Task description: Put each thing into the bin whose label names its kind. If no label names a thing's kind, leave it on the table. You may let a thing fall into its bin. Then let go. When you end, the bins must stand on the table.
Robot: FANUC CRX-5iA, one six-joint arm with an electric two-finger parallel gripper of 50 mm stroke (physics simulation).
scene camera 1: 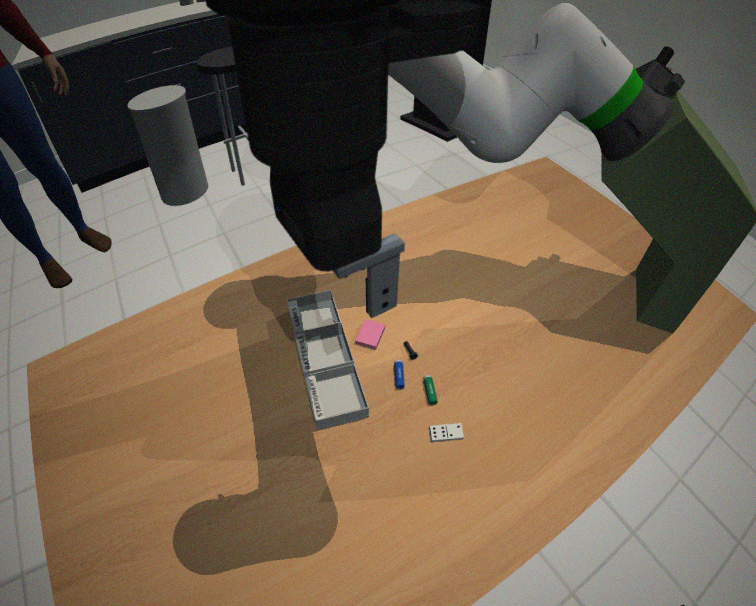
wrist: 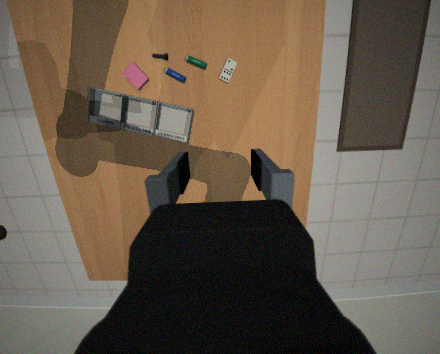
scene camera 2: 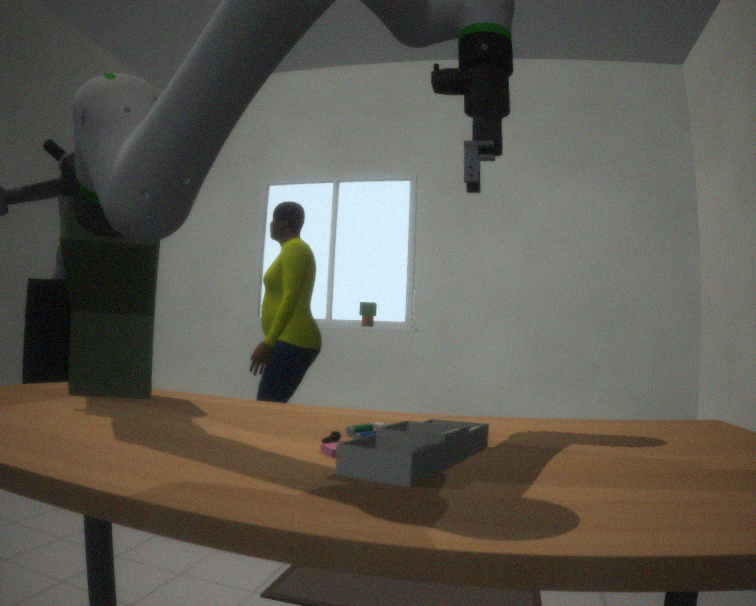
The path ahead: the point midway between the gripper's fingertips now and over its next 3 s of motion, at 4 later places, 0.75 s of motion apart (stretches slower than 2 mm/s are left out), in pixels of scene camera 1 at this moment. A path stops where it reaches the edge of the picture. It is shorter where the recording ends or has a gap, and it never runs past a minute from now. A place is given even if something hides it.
The gripper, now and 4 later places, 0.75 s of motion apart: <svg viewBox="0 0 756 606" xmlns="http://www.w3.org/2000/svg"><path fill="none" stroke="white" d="M361 284L446 314L405 328L401 357L398 371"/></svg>
